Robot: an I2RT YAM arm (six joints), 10 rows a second.
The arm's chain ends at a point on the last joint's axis. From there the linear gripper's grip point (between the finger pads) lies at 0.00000 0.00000 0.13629 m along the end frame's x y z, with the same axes.
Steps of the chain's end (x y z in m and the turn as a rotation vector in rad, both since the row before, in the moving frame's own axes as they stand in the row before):
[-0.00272, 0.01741, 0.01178, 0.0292, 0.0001, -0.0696]
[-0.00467, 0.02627, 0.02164, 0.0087, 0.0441, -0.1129]
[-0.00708, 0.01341, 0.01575, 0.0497, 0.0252, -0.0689]
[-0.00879, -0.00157, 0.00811, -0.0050, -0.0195, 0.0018]
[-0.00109, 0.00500, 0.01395, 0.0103, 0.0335, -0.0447]
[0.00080, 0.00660, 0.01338, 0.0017, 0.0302, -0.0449]
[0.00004, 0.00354, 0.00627, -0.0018, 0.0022, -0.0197]
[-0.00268, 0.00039, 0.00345, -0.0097, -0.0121, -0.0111]
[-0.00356, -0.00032, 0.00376, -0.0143, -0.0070, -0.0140]
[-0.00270, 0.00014, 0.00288, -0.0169, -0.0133, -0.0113]
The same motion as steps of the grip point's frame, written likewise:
[-0.00284, 0.01343, 0.01172, 0.0292, 0.0001, -0.0696]
[0.00126, 0.02475, 0.02150, 0.0087, 0.0441, -0.1129]
[-0.00388, 0.00653, 0.01554, 0.0497, 0.0252, -0.0689]
[-0.01145, -0.00089, 0.00808, -0.0050, -0.0195, 0.0018]
[0.00344, 0.00349, 0.01387, 0.0103, 0.0335, -0.0447]
[0.00491, 0.00628, 0.01332, 0.0017, 0.0302, -0.0449]
[0.00034, 0.00378, 0.00627, -0.0018, 0.0022, -0.0197]
[-0.00432, 0.00172, 0.00343, -0.0097, -0.0121, -0.0111]
[-0.00450, 0.00164, 0.00374, -0.0143, -0.0070, -0.0140]
[-0.00450, 0.00245, 0.00285, -0.0169, -0.0133, -0.0113]

